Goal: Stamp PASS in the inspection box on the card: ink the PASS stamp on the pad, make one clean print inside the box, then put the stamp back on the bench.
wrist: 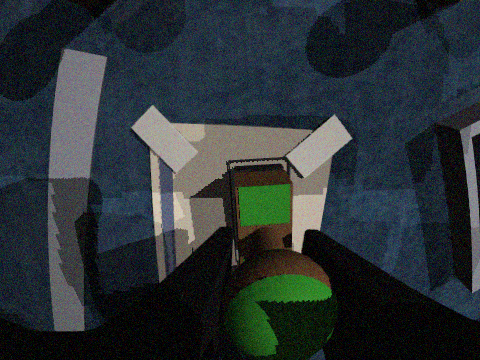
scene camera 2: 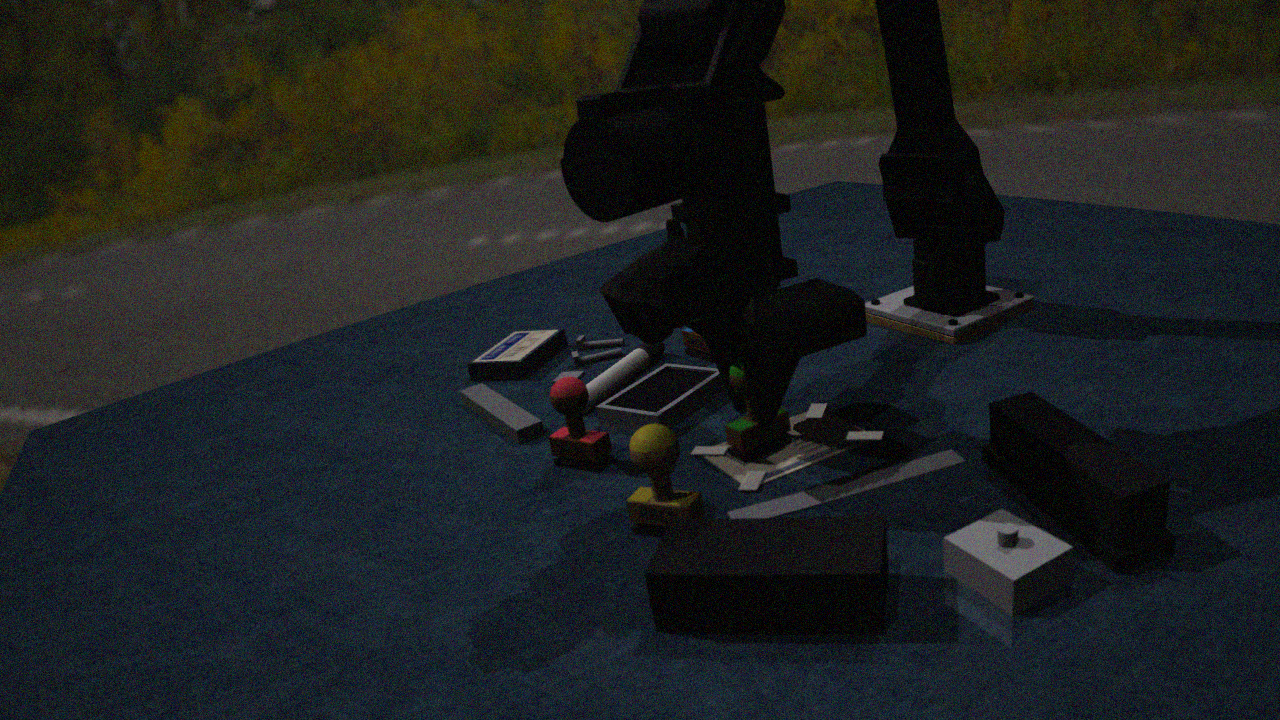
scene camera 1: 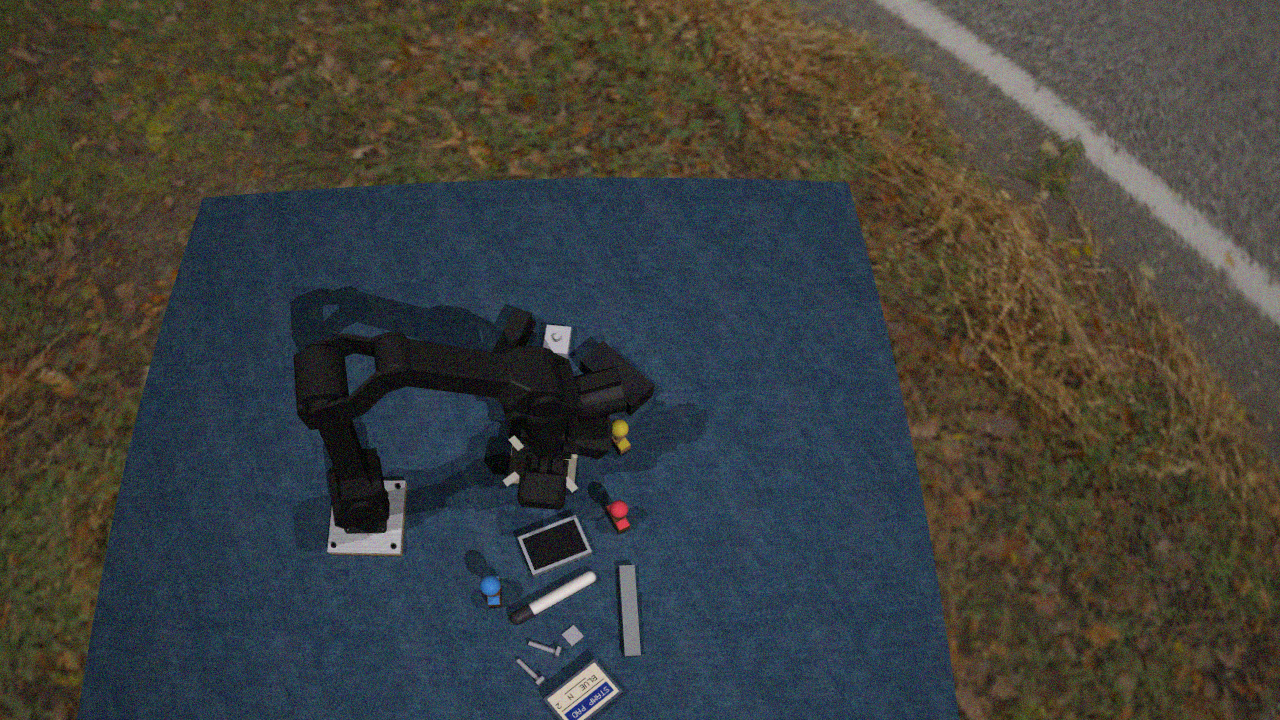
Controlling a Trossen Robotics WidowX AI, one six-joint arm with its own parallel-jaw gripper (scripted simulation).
Labels:
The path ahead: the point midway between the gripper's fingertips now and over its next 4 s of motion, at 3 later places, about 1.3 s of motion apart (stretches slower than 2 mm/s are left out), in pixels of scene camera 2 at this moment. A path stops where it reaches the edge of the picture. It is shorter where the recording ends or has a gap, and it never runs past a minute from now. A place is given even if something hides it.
My gripper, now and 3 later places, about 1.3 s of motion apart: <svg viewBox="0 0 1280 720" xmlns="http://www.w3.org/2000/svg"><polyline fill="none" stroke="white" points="755,417 746,358 583,309 524,332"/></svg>

